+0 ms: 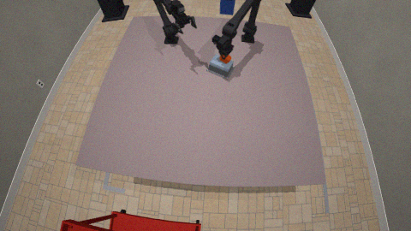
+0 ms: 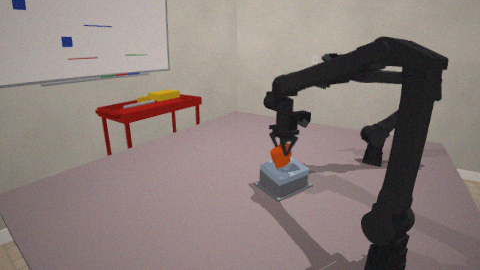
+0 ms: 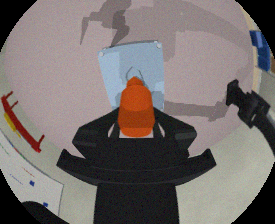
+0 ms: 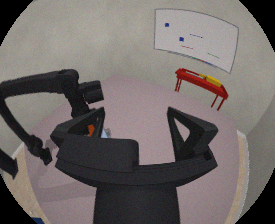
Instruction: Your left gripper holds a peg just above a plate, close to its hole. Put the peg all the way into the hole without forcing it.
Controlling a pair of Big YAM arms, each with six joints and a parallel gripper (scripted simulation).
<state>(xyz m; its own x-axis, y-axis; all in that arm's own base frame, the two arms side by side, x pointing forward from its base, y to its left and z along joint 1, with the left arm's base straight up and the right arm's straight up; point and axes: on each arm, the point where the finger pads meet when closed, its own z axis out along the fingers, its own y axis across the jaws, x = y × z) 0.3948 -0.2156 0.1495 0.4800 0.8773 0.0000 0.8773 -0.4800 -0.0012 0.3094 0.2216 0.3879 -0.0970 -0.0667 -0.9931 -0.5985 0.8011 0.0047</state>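
Note:
My left hand is 2 cm above the orange peg. Round my left hand: light blue plate: 1 cm behind, 1 cm to the right, 8 cm below.

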